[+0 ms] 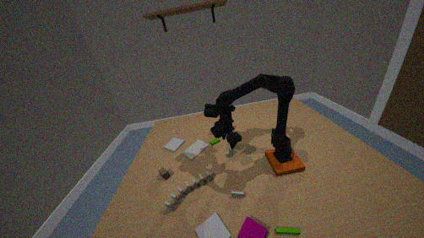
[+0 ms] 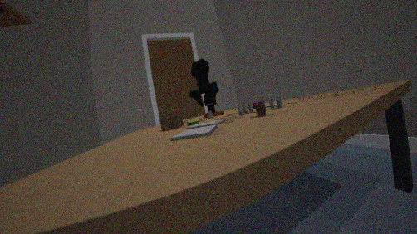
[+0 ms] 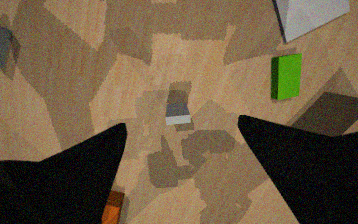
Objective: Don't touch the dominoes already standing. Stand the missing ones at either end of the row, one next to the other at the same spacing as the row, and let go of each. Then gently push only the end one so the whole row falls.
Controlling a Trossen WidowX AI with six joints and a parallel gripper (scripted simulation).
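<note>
My gripper tip is 10 mm short of the magenta block, 370 mm to the right of it and 60 mm above it. From my gripper tip the other things lie so: brown box: 10 mm behind, 220 mm to the right, 50 mm below; green block: 60 mm ahead, 130 mm to the right, 70 mm below; white sheet: 190 mm ahead, 110 mm to the right, 80 mm below.
</note>
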